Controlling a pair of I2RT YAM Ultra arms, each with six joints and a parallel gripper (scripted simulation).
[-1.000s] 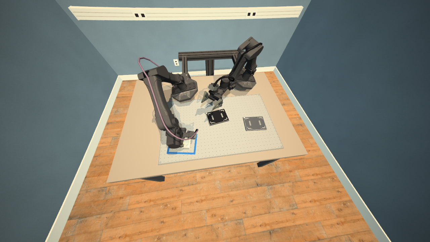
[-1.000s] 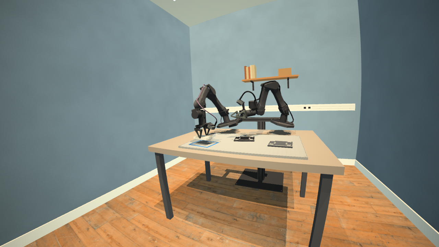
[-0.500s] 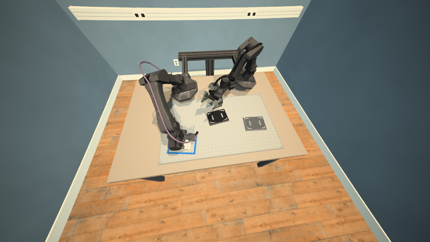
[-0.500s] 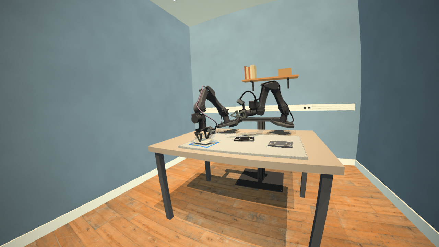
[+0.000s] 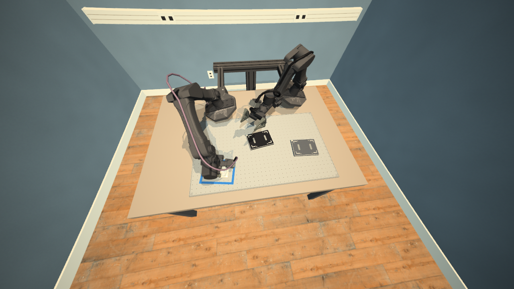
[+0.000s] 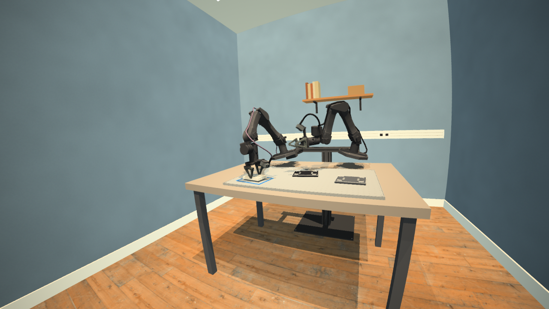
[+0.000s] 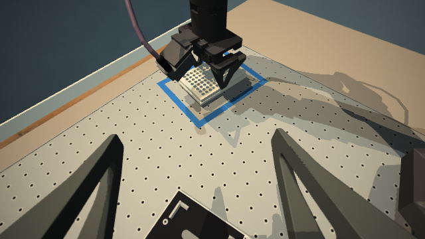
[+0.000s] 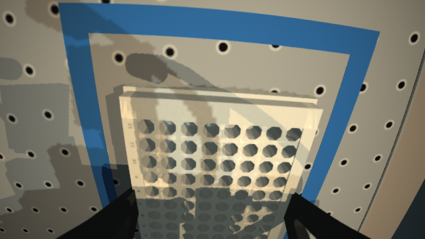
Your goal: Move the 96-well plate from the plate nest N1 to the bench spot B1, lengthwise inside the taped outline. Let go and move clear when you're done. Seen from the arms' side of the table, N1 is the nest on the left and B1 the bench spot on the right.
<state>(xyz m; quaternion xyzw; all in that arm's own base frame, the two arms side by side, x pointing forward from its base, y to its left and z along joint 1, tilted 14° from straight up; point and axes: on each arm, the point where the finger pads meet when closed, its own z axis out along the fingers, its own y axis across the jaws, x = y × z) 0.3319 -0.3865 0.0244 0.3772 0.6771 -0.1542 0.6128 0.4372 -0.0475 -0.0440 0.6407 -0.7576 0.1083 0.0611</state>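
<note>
Right now my right hand is 10 mm to the left of the 96-well plate and 10 mm above it. The rest, counted from my right hand: black plate nest 150 mm behind, 300 mm to the left, 20 mm below.
</note>
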